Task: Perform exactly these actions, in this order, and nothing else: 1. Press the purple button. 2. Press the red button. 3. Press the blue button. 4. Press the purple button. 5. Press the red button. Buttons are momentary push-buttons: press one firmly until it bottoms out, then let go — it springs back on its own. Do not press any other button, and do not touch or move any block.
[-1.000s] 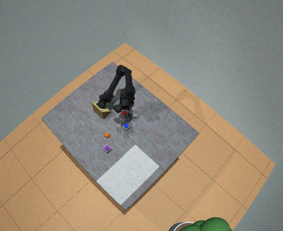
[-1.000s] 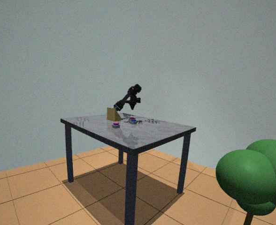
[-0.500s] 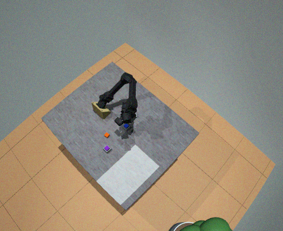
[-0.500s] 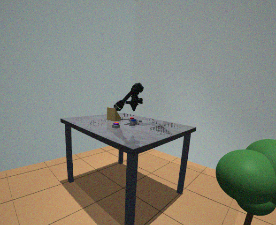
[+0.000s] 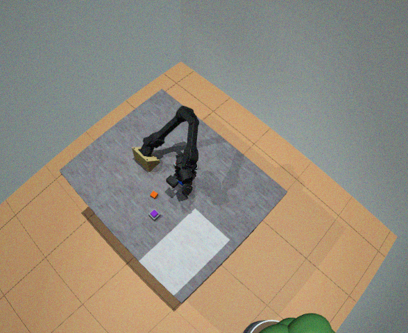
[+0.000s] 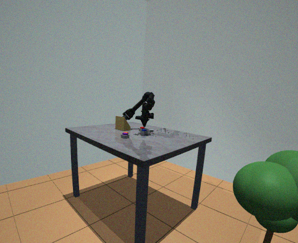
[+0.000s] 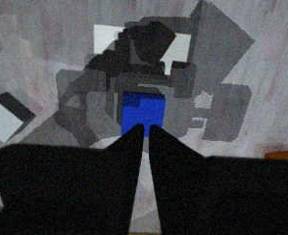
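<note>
Now: the blue button 30 mm below my gripper tip. Also, from my gripper tip: orange block (40 mm behind, 170 mm to the right, 50 mm below); then red button (100 mm behind, 60 mm to the left, 30 mm below); then small grey block (40 mm behind, 130 mm to the left, 50 mm below).
</note>
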